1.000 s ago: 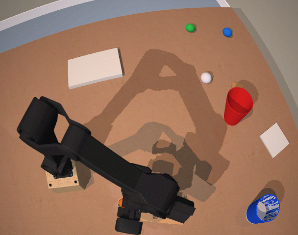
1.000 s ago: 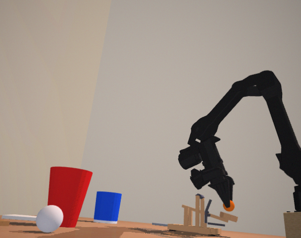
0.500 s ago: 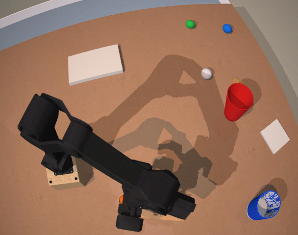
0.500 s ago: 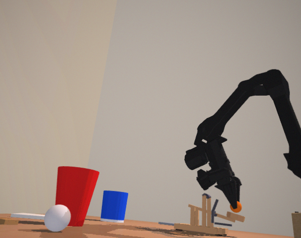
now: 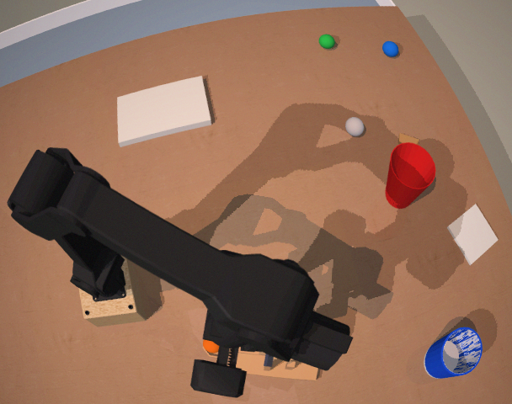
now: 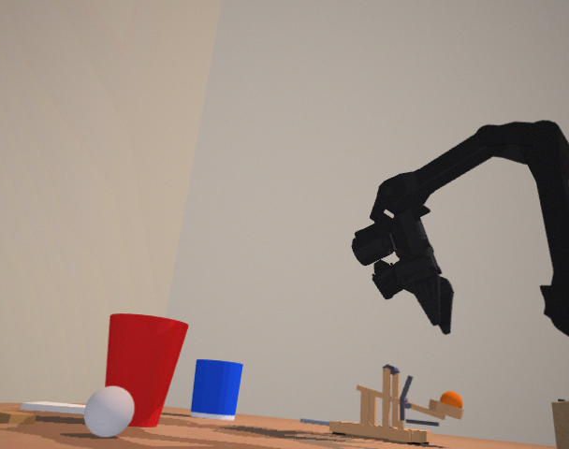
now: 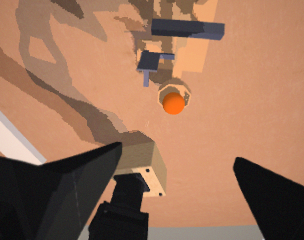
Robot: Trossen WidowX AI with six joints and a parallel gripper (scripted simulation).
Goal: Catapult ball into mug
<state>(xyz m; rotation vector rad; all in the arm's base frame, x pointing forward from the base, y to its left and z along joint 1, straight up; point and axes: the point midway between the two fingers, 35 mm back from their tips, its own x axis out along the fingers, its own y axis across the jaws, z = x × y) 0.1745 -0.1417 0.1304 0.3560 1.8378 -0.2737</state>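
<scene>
Right now my gripper tip is 1 cm past the orange ball and 11 cm above it. Also, from my gripper tip: blue mug 39 cm ahead, 15 cm to the right, 14 cm below; then catapult upright frame 8 cm ahead, 3 cm to the right, 9 cm below; then catapult 6 cm ahead, 12 cm below.
</scene>
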